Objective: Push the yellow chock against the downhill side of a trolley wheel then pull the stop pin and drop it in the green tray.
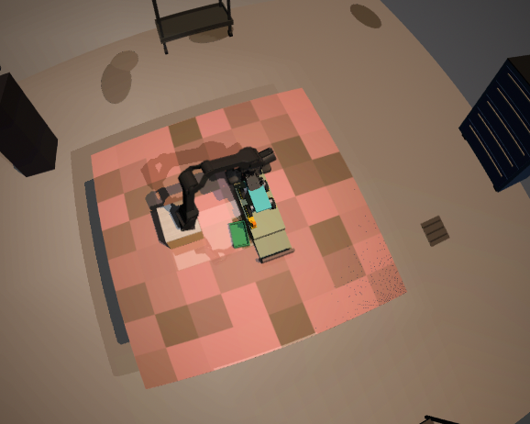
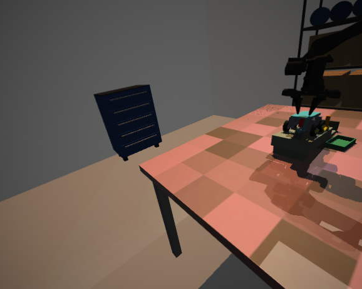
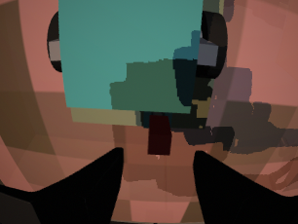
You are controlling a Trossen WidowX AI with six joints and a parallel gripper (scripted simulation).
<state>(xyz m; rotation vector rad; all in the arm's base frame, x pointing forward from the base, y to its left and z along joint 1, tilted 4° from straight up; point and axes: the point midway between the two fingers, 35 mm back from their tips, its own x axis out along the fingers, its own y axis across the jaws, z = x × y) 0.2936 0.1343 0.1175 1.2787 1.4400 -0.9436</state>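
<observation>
Now: gripper tip 5 cm above the red-headed stop pin and 2 cm to the right of it. From my gripper tip the other things lie so: teal trolley 8 cm to the right, 7 cm below, 3 cm ahead; then green tray 20 cm to the right, 19 cm below, 8 cm behind; then olive ramp 13 cm below, 9 cm to the right, 3 cm ahead.
</observation>
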